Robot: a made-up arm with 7 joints.
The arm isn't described. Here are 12 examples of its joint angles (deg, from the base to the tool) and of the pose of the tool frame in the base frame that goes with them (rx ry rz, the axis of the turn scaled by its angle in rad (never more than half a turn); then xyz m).
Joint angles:
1: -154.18 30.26 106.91 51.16 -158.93 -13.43 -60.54
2: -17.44 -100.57 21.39 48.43 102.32 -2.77 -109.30
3: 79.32 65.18 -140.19 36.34 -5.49 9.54 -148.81
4: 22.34 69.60 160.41 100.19 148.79 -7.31 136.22
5: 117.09 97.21 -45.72 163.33 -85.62 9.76 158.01
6: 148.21 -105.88 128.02 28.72 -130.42 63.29 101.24
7: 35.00 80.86 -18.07 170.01 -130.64 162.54 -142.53
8: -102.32 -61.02 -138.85 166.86 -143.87 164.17 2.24
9: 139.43 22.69 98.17 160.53 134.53 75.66 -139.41
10: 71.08 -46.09 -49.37 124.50 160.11 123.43 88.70
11: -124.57 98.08 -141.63 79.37 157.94 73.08 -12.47
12: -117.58 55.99 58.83 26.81 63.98 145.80 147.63
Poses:
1: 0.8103 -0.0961 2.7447 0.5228 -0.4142 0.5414
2: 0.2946 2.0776 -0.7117 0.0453 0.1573 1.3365
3: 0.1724 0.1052 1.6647 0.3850 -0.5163 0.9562
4: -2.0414 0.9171 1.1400 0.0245 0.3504 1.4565
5: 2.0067 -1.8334 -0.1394 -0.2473 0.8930 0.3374
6: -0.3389 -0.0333 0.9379 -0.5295 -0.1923 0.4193
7: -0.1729 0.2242 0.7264 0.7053 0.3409 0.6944
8: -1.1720 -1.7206 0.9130 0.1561 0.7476 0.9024
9: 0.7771 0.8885 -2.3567 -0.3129 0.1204 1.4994
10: 2.0122 0.1707 0.1556 0.2640 -0.4291 1.3379
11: 2.7058 0.5129 0.0829 -0.6155 0.0056 1.2397
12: -0.1598 1.2984 0.0950 0.3936 -0.1101 0.3660
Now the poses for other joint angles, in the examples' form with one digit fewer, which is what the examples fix.
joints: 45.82 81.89 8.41 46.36 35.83 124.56 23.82
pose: -0.742 1.121 0.381 -0.122 0.033 0.066
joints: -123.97 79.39 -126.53 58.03 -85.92 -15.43 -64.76
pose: 0.611 -0.176 -1.187 -0.460 0.496 0.973
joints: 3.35 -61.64 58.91 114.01 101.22 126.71 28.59
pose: 1.301 -0.808 1.011 -0.455 0.499 1.111
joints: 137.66 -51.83 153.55 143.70 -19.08 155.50 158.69
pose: 2.418 -1.016 0.320 0.489 -0.618 0.782
